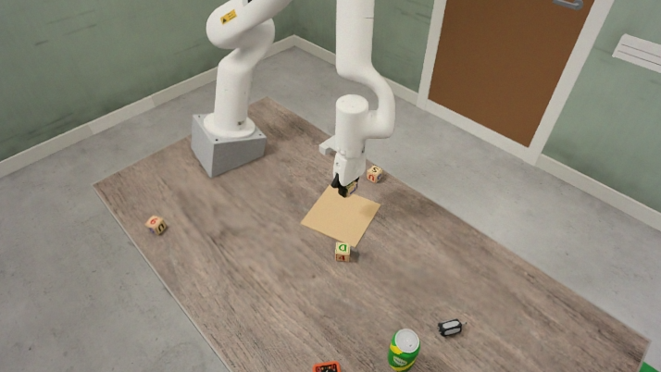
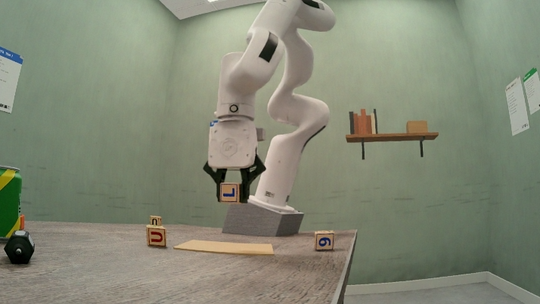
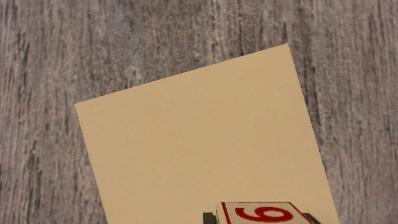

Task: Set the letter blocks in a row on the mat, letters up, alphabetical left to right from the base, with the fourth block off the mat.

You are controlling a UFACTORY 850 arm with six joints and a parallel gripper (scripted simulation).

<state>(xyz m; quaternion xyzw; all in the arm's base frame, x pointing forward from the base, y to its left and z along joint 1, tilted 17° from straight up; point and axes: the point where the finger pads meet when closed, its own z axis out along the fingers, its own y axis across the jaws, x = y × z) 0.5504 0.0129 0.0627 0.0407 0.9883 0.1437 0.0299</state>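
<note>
The tan mat lies 10 mm behind my hand, 20 mm to the right of it and 120 mm below it. Also, from my hand: D block: 100 mm ahead, 140 mm to the right, 100 mm below; then black object: 470 mm ahead, 130 mm to the right, 110 mm below; then green can: 410 mm ahead, 290 mm to the right, 60 mm below.
</note>
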